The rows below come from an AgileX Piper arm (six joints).
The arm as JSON. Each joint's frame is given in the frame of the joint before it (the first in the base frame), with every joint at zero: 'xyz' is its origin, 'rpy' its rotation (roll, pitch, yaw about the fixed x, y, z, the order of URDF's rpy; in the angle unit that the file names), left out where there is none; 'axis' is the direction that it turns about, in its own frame. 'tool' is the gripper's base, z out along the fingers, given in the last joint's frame.
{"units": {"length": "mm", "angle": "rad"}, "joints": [
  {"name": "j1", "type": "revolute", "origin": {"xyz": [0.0, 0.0, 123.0], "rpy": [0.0, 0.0, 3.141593]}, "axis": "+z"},
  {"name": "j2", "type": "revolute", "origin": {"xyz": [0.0, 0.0, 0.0], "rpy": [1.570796, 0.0, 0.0]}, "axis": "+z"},
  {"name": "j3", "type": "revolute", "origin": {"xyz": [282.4, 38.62, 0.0], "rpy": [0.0, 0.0, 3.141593]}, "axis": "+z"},
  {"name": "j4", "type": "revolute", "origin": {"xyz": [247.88, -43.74, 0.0], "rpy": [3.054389, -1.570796, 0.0]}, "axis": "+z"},
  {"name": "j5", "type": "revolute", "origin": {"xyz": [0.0, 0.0, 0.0], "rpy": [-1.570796, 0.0, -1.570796]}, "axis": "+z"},
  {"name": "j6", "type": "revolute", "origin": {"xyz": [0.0, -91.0, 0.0], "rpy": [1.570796, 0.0, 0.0]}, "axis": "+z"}
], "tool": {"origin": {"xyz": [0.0, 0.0, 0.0]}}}
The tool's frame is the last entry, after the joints.
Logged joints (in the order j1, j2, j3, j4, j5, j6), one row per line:
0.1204 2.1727 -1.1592 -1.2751 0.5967 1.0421
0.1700 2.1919 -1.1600 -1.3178 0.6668 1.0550
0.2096 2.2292 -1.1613 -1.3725 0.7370 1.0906
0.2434 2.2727 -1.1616 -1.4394 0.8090 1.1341
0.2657 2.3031 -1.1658 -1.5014 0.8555 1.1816
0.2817 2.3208 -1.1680 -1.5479 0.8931 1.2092
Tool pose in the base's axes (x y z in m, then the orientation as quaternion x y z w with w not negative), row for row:
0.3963 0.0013 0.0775 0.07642 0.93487 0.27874 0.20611
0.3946 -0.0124 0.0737 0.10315 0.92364 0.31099 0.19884
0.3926 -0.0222 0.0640 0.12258 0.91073 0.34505 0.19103
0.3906 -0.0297 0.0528 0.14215 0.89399 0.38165 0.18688
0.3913 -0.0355 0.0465 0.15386 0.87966 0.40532 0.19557
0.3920 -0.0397 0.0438 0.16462 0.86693 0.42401 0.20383
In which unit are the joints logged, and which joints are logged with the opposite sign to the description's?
The joints are logged in radians. Opposite sign: j1, j4, j6.
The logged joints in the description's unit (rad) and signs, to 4 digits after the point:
-0.1204 2.1727 -1.1592 1.2751 0.5967 -1.0421
-0.1700 2.1919 -1.1600 1.3178 0.6668 -1.0550
-0.2096 2.2292 -1.1613 1.3725 0.7370 -1.0906
-0.2434 2.2727 -1.1616 1.4394 0.8090 -1.1341
-0.2657 2.3031 -1.1658 1.5014 0.8555 -1.1816
-0.2817 2.3208 -1.1680 1.5479 0.8931 -1.2092

